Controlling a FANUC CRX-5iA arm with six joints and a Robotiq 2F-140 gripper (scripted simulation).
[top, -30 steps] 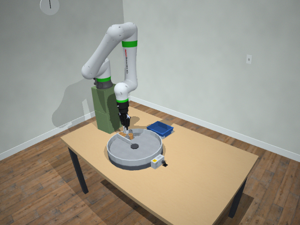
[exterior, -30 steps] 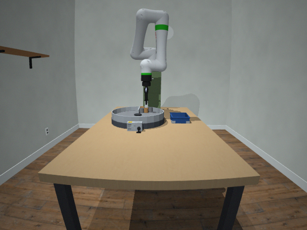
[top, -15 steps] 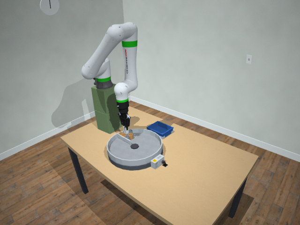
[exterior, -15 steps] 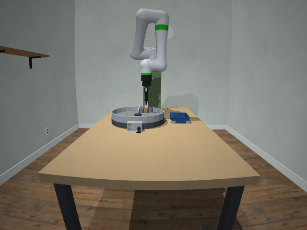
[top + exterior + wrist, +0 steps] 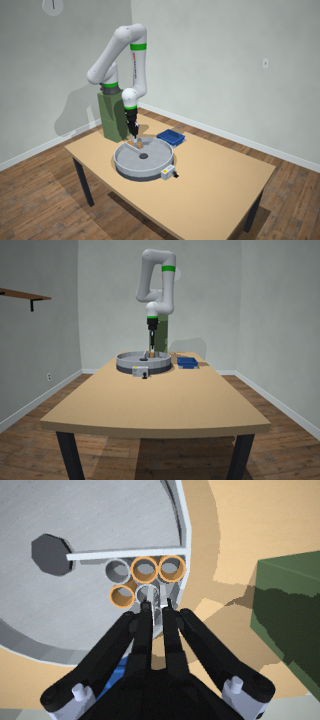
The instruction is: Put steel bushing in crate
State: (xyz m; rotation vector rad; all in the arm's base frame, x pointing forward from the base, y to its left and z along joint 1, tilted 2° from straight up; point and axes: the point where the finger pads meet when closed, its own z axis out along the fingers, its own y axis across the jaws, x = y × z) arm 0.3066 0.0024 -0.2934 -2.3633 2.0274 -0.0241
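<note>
My gripper is now 80 mm short of the blue crate, 300 mm to the right of it and 90 mm above it. Also, from my hand: grey round turning table: 170 mm ahead, 40 mm to the right, 60 mm below.
</note>
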